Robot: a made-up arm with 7 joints. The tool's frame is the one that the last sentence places.
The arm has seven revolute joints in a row. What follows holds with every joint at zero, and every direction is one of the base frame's.
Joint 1 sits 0.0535 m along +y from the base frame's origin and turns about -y.
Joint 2 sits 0.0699 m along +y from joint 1 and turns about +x.
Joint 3 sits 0.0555 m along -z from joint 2 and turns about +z.
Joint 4 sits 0.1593 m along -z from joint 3 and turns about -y.
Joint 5 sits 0.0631 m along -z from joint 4 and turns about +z.
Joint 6 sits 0.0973 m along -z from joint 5 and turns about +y.
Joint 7 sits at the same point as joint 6 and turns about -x.
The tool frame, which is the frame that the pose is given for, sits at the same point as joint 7; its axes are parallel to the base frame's.
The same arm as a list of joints. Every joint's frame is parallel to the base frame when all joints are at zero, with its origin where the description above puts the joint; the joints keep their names.
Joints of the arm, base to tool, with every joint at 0 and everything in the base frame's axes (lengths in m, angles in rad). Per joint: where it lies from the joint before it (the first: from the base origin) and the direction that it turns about. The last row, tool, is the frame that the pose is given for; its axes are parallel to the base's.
joint 1: xyz 0.0000 0.0535 0.0000 axis -y
joint 2: xyz 0.0000 0.0699 0.0000 axis +x
joint 3: xyz 0.0000 0.0000 -0.0555 axis +z
joint 4: xyz 0.0000 0.0000 -0.1593 axis -y
joint 5: xyz 0.0000 0.0000 -0.0631 axis +z
joint 6: xyz 0.0000 0.0000 -0.0973 axis +y
joint 7: xyz 0.0000 0.0000 0.0000 axis -x
tool: xyz 0.0000 0.0000 0.0000

